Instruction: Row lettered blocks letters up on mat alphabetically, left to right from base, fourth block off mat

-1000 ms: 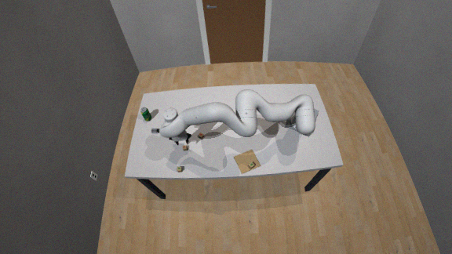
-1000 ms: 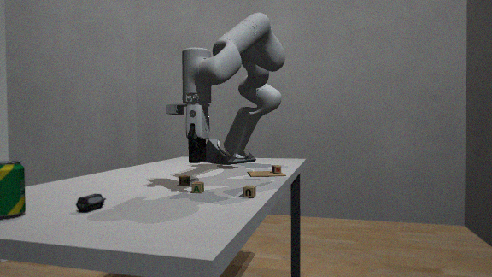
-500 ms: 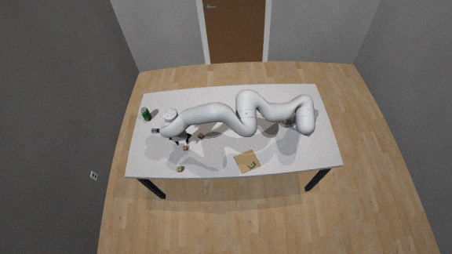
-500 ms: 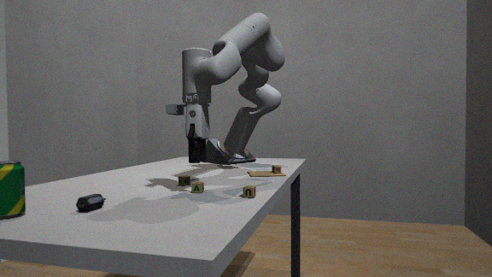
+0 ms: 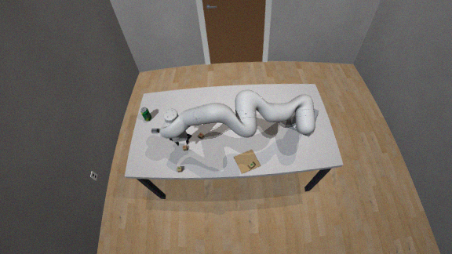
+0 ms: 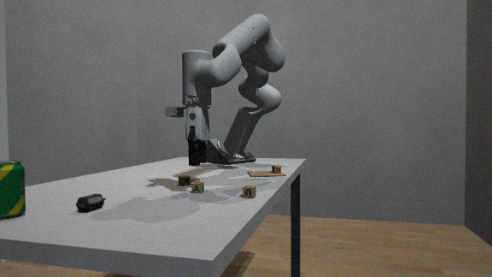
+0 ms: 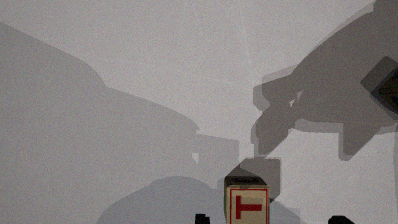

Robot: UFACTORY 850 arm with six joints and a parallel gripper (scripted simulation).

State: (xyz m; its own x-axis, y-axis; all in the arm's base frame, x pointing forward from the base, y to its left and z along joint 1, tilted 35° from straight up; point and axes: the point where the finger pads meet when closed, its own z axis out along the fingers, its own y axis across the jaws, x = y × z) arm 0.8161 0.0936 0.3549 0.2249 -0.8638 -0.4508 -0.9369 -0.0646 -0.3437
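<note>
The mat is 44 cm behind my hand, 10 cm below it and 7 cm to the left of it. The rest, counted from my hand: can 39 cm ahead, 26 cm to the right, 4 cm below; black object 27 cm ahead, 13 cm to the right, 8 cm below.
</note>
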